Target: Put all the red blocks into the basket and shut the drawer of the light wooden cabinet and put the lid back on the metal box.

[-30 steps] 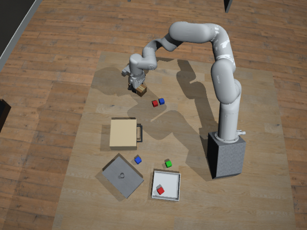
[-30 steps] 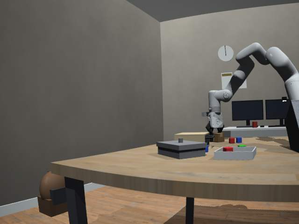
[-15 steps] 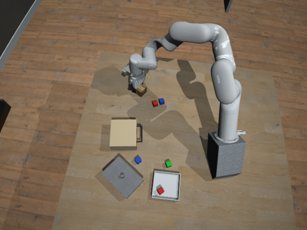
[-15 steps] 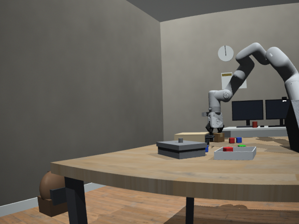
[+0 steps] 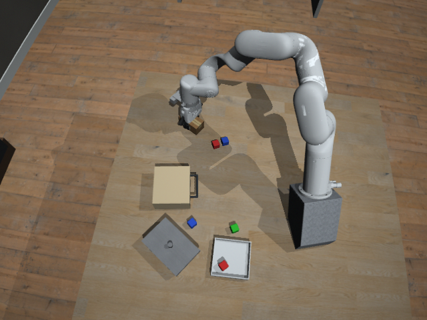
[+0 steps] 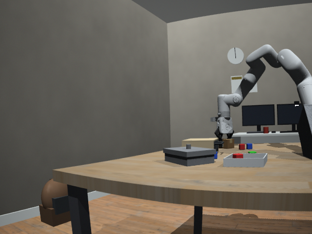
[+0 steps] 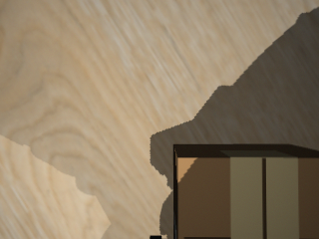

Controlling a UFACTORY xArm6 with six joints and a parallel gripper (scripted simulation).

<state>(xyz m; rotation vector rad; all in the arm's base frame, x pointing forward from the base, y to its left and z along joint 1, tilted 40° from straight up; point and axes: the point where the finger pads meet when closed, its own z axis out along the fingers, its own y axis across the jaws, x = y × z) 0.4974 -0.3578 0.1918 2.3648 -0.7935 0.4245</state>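
Now: hand right at the brown cardboard box. Also, from my hand: light wooden cabinet 60 mm ahead, 340 mm to the left; then drawer 50 mm ahead, 340 mm to the left; then green block 190 mm behind, 500 mm to the left, 20 mm below.
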